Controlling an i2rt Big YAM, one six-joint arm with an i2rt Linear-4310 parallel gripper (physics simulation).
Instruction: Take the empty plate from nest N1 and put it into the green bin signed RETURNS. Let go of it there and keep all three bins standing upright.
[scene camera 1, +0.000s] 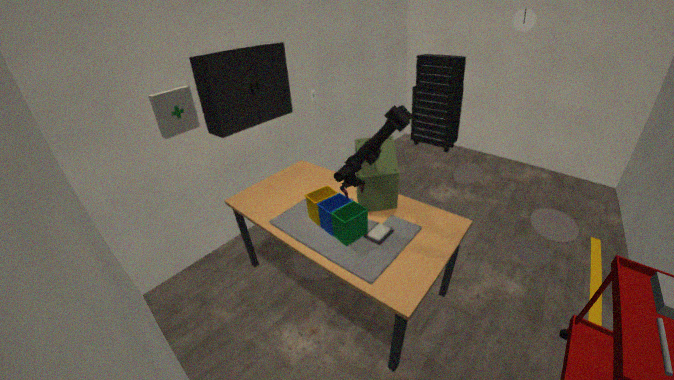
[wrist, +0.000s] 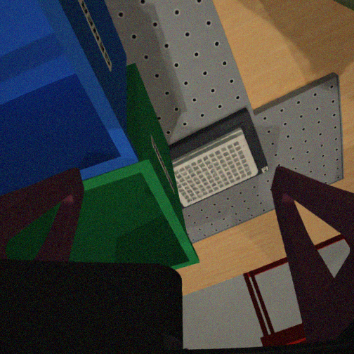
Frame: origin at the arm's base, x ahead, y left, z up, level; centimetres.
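Where they show: gripper, fingertip midpoint: (scene camera 1: 355, 195).
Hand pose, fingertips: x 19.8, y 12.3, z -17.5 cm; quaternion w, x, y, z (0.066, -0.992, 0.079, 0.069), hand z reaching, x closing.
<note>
After its pixels a point has its place.
The white plate (scene camera 1: 380, 231) {x 14.6, y 31.0, z -35.5 cm} (wrist: 215, 167), covered with a grid of small wells, lies flat in a dark nest (wrist: 254, 140) beside the green bin (scene camera 1: 350, 225) {x 33.2, y 27.1, z -24.3 cm} (wrist: 125, 200). The green bin stands upright; its sign shows at a steep angle in the wrist view and is not readable. The blue bin (scene camera 1: 326, 215) {x 39.6, y 11.0, z -24.2 cm} (wrist: 50, 100) stands upright next to it, then the yellow bin (scene camera 1: 312, 205) {x 41.6, y -3.3, z -24.1 cm}, also upright. My gripper (scene camera 1: 353, 191) {x 19.8, y 12.3, z -17.5 cm} (wrist: 177, 177) is open and empty, above and behind the bins. In the wrist view its fingers appear on either side of the green bin's edge and the plate.
The bins and nest stand on a grey perforated board (scene camera 1: 375, 265) {x 32.4, y 49.2, z -38.0 cm} (wrist: 300, 130) on the wooden table (scene camera 1: 435, 250) {x -3.0, y 60.1, z -39.3 cm}. A tall olive-green box (scene camera 1: 378, 192) {x -0.6, y 9.5, z -24.3 cm} stands at the table's back, close to the arm. A red cart (scene camera 1: 617, 310) stands on the floor at the right.
</note>
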